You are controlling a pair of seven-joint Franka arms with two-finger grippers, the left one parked.
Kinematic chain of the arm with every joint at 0, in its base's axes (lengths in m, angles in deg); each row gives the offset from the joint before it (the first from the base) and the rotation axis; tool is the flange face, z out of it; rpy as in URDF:
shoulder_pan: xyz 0 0 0.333 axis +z
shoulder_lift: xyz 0 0 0 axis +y
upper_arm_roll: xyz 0 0 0.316 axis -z
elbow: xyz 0.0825 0 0 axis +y
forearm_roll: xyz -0.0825 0 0.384 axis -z
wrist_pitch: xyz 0 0 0 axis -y
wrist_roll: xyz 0.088 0 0 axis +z
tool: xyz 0 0 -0.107 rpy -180 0 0
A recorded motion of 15 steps. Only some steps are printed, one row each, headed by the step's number.
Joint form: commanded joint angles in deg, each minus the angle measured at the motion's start. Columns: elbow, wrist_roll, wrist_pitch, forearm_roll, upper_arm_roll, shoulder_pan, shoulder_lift.
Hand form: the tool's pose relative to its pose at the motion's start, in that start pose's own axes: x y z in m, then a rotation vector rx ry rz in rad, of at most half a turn. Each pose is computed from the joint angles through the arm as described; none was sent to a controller.
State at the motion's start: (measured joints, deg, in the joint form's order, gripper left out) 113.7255 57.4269 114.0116 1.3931 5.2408 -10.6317 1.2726
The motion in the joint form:
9: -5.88 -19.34 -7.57 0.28 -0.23 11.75 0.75
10: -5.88 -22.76 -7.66 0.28 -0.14 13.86 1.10
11: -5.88 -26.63 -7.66 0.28 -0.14 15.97 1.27
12: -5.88 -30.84 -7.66 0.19 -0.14 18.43 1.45
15: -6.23 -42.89 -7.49 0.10 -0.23 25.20 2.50
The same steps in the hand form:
9: 0.0947 -0.0671 -0.0326 0.0174 -0.0354 0.1292
10: 0.1095 -0.0807 -0.0294 0.0191 -0.0424 0.1535
11: 0.1241 -0.0956 -0.0282 0.0173 -0.0459 0.1842
12: 0.1404 -0.1138 -0.0268 0.0161 -0.0487 0.2152
15: 0.1841 -0.1667 -0.0208 0.0081 -0.0586 0.3061

